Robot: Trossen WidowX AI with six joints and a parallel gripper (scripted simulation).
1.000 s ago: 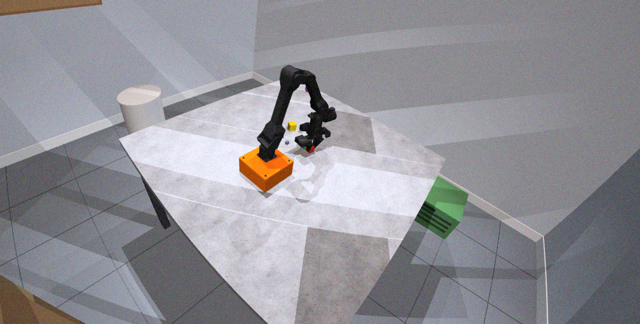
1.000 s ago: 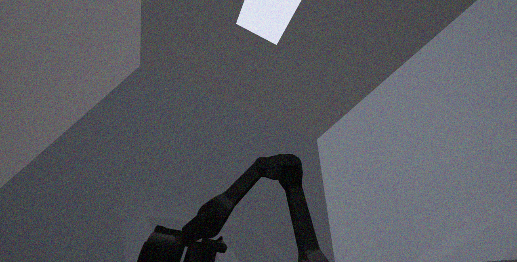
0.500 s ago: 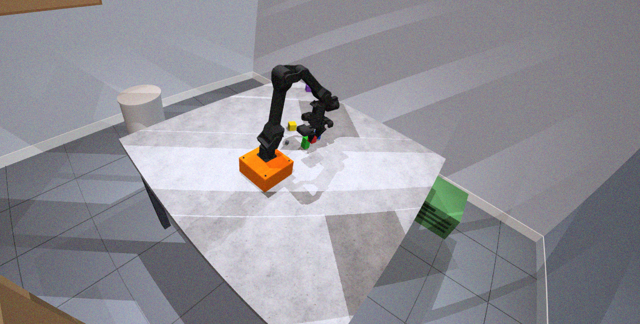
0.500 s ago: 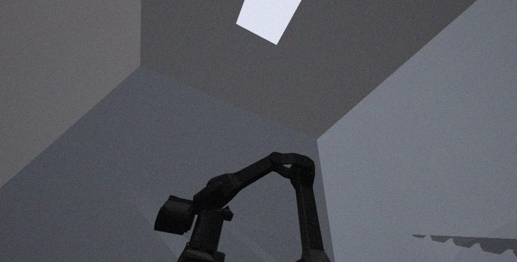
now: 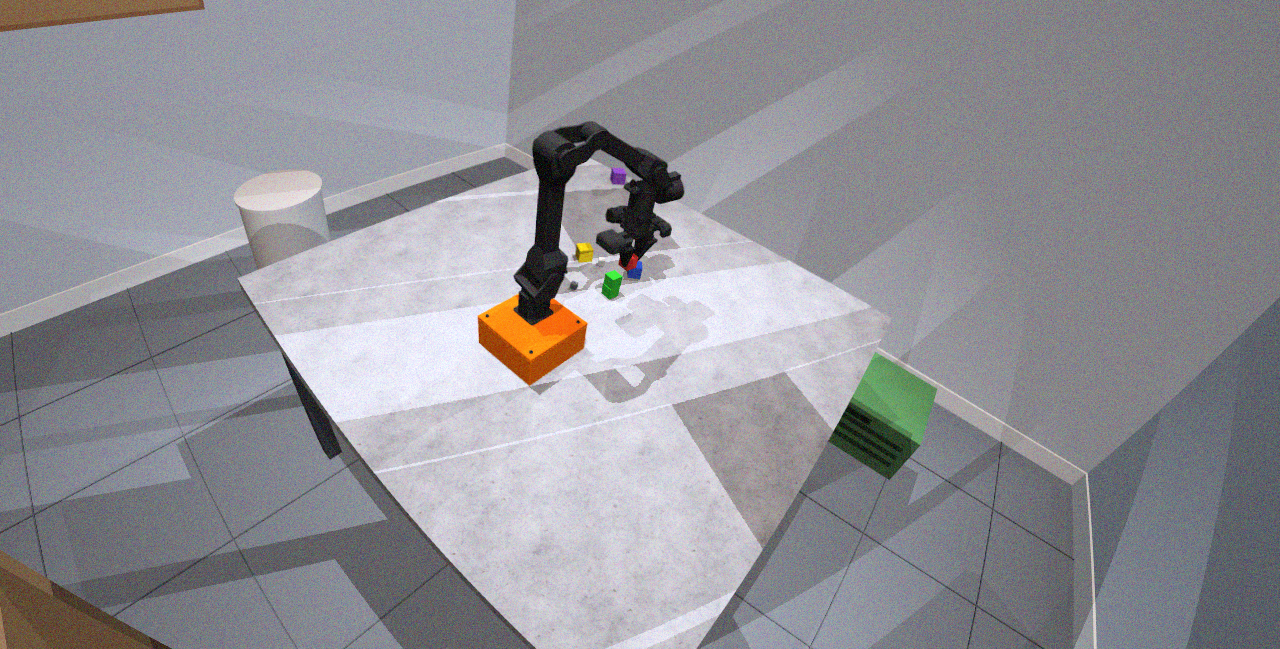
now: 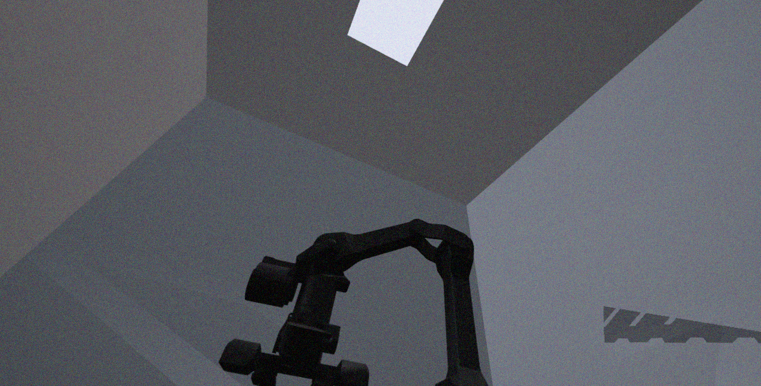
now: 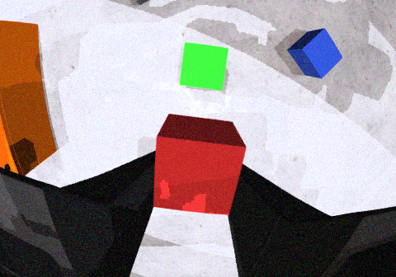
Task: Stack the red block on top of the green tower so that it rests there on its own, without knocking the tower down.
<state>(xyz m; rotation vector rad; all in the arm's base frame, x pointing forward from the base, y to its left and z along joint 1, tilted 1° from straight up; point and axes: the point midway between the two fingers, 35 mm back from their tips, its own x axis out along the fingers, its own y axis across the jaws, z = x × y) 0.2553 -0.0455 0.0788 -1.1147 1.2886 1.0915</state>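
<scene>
Right now my gripper tip is 5 cm past the small grey cube, 12 cm to the right of it and 11 cm above it. The rest, counted from my gripper tip: small white cube 8 cm ahead, 15 cm to the left, 11 cm below; blue block 12 cm ahead, 6 cm to the left, 10 cm below; red block 1 cm to the left, 1 cm above.
</scene>
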